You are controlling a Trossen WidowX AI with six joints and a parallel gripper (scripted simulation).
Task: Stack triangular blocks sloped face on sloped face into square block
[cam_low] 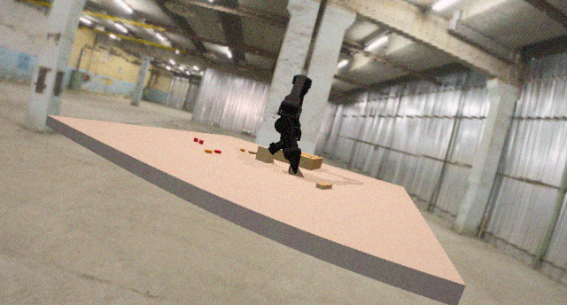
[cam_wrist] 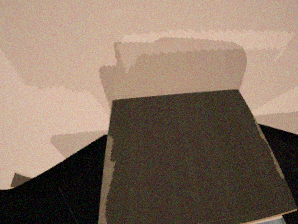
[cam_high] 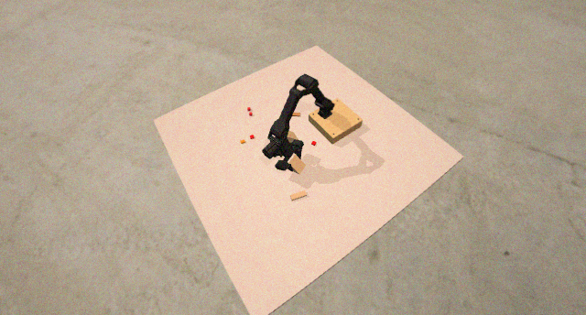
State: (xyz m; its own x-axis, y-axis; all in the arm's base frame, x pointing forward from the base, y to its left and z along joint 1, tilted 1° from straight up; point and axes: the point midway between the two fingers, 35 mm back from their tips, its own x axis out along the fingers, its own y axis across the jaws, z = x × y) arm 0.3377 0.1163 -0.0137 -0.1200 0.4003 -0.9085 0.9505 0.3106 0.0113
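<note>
Right now the flat wooden piece is 10 cm ahead of my gripper tip and 13 cm to the left of it.
</note>
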